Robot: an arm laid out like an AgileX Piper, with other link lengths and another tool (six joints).
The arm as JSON. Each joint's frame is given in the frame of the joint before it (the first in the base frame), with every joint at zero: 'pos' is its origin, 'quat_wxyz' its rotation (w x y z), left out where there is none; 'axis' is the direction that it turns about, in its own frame. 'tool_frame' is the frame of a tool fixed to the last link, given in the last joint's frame.
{
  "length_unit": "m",
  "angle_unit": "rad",
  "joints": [
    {
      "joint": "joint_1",
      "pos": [
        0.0,
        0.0,
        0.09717
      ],
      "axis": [
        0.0,
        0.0,
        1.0
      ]
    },
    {
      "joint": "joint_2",
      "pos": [
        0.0,
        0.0,
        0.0
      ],
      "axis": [
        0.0,
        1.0,
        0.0
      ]
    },
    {
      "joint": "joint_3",
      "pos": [
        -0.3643,
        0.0,
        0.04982
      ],
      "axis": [
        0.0,
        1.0,
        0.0
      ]
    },
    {
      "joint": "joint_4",
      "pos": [
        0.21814,
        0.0,
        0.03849
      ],
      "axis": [
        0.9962,
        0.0,
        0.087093
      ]
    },
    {
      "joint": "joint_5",
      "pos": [
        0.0,
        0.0,
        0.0
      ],
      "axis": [
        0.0,
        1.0,
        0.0
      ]
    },
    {
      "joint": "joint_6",
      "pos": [
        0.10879,
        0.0,
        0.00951
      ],
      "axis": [
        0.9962,
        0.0,
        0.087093
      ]
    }
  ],
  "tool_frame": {
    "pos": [
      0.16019,
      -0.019,
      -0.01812
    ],
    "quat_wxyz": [
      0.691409,
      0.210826,
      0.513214,
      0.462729
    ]
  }
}
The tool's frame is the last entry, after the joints.
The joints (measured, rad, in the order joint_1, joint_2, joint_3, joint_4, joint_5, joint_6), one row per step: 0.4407 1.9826 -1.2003 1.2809 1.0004 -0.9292; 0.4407 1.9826 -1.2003 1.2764 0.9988 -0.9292; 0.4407 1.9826 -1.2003 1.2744 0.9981 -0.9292; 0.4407 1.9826 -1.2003 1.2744 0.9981 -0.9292; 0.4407 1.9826 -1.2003 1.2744 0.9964 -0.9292; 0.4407 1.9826 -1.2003 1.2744 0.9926 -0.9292; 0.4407 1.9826 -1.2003 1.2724 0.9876 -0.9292; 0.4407 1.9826 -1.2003 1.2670 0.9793 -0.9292; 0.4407 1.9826 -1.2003 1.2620 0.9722 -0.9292; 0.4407 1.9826 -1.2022 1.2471 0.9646 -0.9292; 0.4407 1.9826 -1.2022 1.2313 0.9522 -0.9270; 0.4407 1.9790 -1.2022 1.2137 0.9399 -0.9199
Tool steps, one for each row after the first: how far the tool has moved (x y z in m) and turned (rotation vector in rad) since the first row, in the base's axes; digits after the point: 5 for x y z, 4 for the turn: 0.00004 -0.00072 -0.00090 -0.0038 -0.0023 0.0017; 0.00005 -0.00105 -0.00129 -0.0055 -0.0033 0.0025; 0.00005 -0.00105 -0.00129 -0.0055 -0.0033 0.0025; 0.00046 -0.00111 -0.00149 -0.0062 -0.0042 0.0012; 0.00137 -0.00125 -0.00191 -0.0079 -0.0062 -0.0016; 0.00241 -0.00174 -0.00279 -0.0114 -0.0095 -0.0040; 0.00400 -0.00287 -0.00455 -0.0187 -0.0156 -0.0066; 0.00534 -0.00390 -0.00611 -0.0252 -0.0211 -0.0086; 0.00664 -0.00619 -0.00877 -0.0378 -0.0319 -0.0046; 0.00850 -0.00908 -0.01241 -0.0540 -0.0422 -0.0047; 0.01011 -0.01223 -0.01462 -0.0702 -0.0524 -0.0065
